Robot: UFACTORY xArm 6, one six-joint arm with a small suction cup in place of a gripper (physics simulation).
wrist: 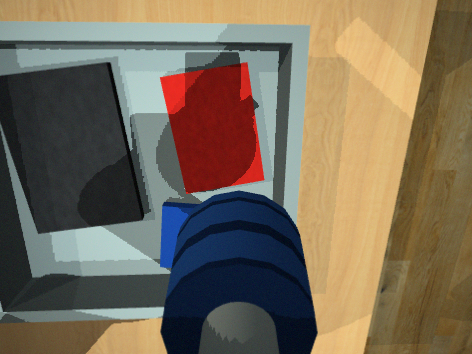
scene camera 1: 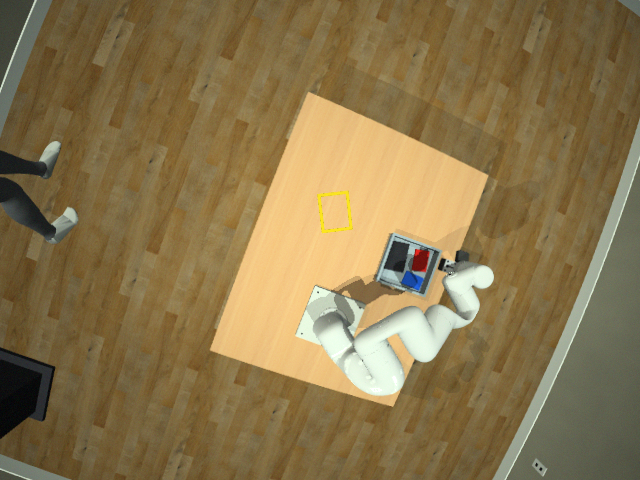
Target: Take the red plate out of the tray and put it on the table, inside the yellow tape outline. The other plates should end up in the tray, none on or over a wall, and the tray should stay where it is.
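Places are measured from the arm's base along level axes (x up, y right, z ahead), in centimetres.
Pixels of known places: end effector, tool point: (wrist: pixel 238 248).
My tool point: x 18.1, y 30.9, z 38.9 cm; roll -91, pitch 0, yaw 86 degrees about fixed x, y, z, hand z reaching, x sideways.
Observation:
Behind a point stands the place of what it marks.
The grey tray (scene camera 1: pixel 416 242) {x 1.8, y 23.6, z 44.8 cm} (wrist: pixel 150 32) {x 1.8, y 26.4, z 45.0 cm} stands on the table and holds three plates. The red plate (scene camera 1: pixel 420 260) {x -1.9, y 30.1, z 37.9 cm} (wrist: pixel 215 130) {x -1.9, y 30.4, z 38.0 cm} lies in it near the right wall, apart from the walls. The black plate (scene camera 1: pixel 397 256) {x -1.9, y 18.9, z 36.3 cm} (wrist: pixel 75 150) {x -1.9, y 19.2, z 36.5 cm} lies in its left part. The blue plate (scene camera 1: pixel 412 280) {x -1.9, y 29.7, z 28.1 cm} (wrist: pixel 171 235) {x -1.9, y 26.4, z 28.7 cm} lies in its lower right part, partly hidden by the cup in the wrist view. My gripper, a dark blue suction cup (wrist: pixel 240 240), is open and carries no plate; in the scene view the arm hides it, near the tray's right wall. The yellow tape outline (scene camera 1: pixel 333 193) {x -3.1, y -17.5, z 53.1 cm} is up and left of the tray.
The robot's white base plate (scene camera 1: pixel 306 325) {x -0.6, y -10.2, z -5.2 cm} is on the table (scene camera 1: pixel 258 268) {x -3.2, y -37.8, z 12.0 cm}, left and below the tray. The arm (scene camera 1: pixel 423 335) {x 59.4, y 7.1, z 20.9 cm} curves around the tray's lower right side. The table's right edge runs close to the tray. A person's legs (scene camera 1: pixel 23 206) stand on the floor at left.

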